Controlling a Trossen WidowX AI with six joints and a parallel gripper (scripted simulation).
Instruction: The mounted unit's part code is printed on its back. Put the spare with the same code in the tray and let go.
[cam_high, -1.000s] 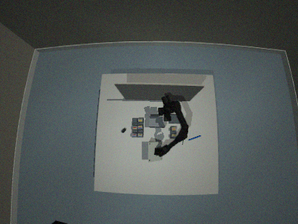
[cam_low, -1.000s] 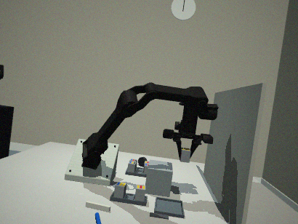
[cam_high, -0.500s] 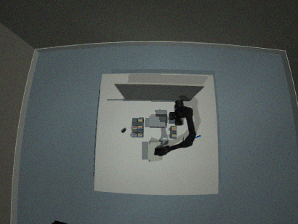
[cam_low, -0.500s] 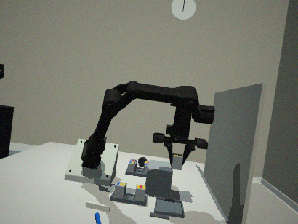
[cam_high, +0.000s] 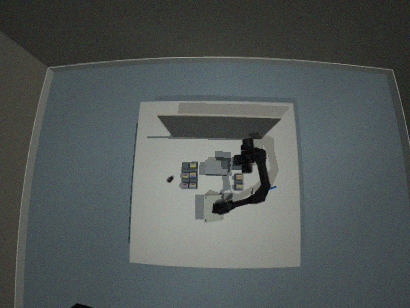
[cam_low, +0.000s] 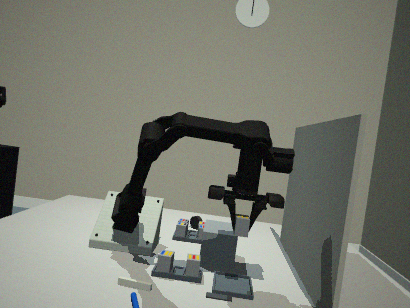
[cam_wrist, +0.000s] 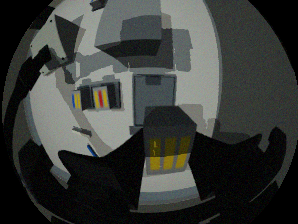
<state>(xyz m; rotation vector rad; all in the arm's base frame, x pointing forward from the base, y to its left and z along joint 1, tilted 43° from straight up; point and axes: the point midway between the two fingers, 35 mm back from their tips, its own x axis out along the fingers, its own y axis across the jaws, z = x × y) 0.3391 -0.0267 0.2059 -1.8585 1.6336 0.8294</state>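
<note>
Now: the dark grey tray 14 cm below my gripper tip. Also, from my gripper tip: rack: 15 cm behind, 1 cm to the left, 14 cm below; tall grey panel: 19 cm ahead, 20 cm to the left, 8 cm above; mounted unit: 6 cm behind, 19 cm to the left, 9 cm below.
</note>
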